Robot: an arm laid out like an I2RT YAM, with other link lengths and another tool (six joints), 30 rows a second.
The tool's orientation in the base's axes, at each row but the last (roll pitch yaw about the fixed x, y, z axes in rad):
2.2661, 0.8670, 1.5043
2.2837, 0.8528, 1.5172
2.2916, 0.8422, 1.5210
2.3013, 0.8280, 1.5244
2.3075, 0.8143, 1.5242
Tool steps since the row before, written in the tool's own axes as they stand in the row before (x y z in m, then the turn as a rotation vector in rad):
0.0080, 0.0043, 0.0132, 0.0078, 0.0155, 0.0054
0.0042, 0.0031, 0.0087, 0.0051, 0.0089, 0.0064
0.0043, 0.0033, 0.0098, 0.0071, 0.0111, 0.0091
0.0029, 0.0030, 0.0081, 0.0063, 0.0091, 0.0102
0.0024, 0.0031, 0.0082, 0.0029, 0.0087, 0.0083
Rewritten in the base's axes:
0.0129, 0.0004, -0.0094, 0.0148, 0.0105, -0.0005
0.0086, -0.0002, -0.0054, 0.0109, 0.0047, -0.0022
0.0095, -0.0006, -0.0059, 0.0145, 0.0058, -0.0037
0.0080, -0.0007, -0.0043, 0.0139, 0.0036, -0.0047
0.0081, -0.0011, -0.0040, 0.0121, 0.0021, -0.0015

